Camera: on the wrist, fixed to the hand. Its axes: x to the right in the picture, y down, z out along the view.
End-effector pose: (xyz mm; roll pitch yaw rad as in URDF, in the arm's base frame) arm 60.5 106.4 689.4 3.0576 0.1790 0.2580
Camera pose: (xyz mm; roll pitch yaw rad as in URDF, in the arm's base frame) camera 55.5 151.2 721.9 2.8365 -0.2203 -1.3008
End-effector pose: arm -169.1 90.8 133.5 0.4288 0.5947 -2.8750
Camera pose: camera -148.2 120.0 91.0 0.4817 -0.2580 -1.4490
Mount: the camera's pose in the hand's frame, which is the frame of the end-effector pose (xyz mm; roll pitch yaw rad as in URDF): 0.7 -41.7 -36.8 -0.1241 0.1349 1.5984
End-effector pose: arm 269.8 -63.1 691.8 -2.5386 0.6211 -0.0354
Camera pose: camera 302.2 -50.8 735.3 2.3298 0.3585 -1.9151
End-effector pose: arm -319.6 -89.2 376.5 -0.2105 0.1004 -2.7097
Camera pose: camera -338.0 -44.3 349.3 -0.0115 0.3406 -1.0740
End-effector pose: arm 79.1 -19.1 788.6 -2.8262 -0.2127 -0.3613
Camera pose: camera 80.3 10.6 835.6 -3.0581 0.1821 -1.9208
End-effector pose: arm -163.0 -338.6 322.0 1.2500 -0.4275 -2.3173
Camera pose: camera -161.9 -369.4 275.7 -0.9565 -0.9365 -0.0124
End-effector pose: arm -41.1 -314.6 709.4 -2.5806 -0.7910 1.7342
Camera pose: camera -50.5 -354.1 747.4 -2.4375 0.3151 0.4563
